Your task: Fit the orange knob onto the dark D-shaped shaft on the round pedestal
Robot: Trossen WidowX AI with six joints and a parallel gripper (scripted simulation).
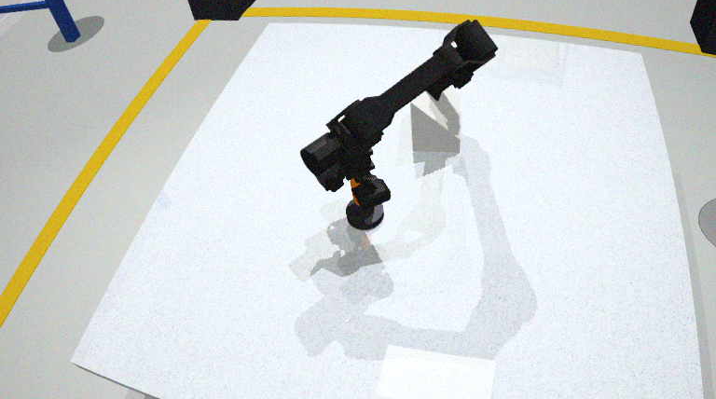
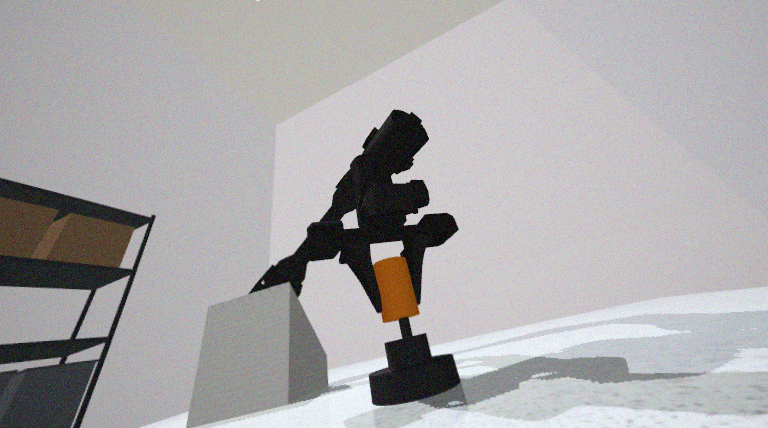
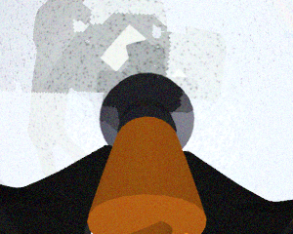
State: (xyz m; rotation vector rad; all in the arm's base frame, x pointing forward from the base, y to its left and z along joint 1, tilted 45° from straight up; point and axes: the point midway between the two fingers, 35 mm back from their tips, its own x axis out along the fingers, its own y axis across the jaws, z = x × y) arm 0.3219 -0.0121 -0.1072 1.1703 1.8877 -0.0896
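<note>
Now: the orange knob 2 cm above my gripper tip. Also, from my gripper tip: round pedestal 4 cm below.
</note>
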